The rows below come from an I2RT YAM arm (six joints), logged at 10 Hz.
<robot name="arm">
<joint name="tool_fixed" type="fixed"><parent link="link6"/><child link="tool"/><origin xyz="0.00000 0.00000 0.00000" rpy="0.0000 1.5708 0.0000"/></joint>
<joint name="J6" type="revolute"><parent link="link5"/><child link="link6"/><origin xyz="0.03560 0.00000 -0.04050"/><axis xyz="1 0 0"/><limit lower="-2.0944" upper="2.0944"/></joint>
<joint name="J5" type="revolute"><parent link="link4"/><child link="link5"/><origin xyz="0.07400 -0.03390 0.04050"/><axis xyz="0 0 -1"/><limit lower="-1.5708" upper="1.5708"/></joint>
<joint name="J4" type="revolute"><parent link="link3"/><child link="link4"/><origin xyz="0.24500 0.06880 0.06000"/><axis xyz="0 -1 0"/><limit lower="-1.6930" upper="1.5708"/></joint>
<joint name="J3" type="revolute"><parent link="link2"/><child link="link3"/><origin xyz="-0.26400 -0.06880 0.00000"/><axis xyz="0 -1 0"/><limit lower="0.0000" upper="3.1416"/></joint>
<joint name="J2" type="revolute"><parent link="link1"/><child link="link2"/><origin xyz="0.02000 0.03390 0.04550"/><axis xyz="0 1 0"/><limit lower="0.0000" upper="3.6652"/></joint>
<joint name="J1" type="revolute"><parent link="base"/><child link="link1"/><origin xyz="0.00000 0.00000 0.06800"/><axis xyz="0 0 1"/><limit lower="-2.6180" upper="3.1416"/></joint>
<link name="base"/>
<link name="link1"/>
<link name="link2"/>
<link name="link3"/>
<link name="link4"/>
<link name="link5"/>
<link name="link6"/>
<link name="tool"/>
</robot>
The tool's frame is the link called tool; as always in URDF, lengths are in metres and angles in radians.
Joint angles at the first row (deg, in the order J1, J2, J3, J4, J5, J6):
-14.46 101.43 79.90 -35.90 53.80 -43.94
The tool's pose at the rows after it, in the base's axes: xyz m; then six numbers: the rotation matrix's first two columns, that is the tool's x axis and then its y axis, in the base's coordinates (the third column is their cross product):
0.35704 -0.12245 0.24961 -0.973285 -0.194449 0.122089 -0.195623 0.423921 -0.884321
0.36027 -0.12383 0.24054 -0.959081 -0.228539 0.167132 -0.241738 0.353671 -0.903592
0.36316 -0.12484 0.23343 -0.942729 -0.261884 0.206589 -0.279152 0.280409 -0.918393
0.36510 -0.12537 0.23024 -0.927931 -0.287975 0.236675 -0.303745 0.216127 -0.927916
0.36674 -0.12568 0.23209 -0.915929 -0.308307 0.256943 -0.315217 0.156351 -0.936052
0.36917 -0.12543 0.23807 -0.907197 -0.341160 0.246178 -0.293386 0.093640 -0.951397
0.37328 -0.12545 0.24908 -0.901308 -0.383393 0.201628 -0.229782 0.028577 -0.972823
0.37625 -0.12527 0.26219 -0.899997 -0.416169 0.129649 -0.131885 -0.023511 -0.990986
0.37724 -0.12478 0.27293 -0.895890 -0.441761 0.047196 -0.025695 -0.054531 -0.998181
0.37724 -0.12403 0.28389 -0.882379 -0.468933 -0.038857 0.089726 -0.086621 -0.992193
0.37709 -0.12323 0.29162 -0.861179 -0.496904 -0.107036 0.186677 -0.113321 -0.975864
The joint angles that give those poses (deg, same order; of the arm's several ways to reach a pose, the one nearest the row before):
-14.46 101.41 76.82 -28.60 55.75 -50.02
-14.46 101.36 72.97 -18.50 57.30 -58.52
-14.46 101.36 69.19 -7.46 58.06 -67.57
-14.46 101.36 66.35 1.94 58.15 -75.35
-14.46 101.21 64.49 9.87 57.85 -82.15
-14.42 100.97 63.00 18.55 56.18 -88.18
-14.42 100.95 62.48 27.46 53.39 -92.84
-14.42 100.95 62.50 35.37 50.98 -95.07
-14.41 100.95 62.50 41.74 49.19 -95.20
-14.42 101.08 62.50 48.66 47.42 -95.22
-14.42 101.49 62.50 54.81 45.69 -95.20

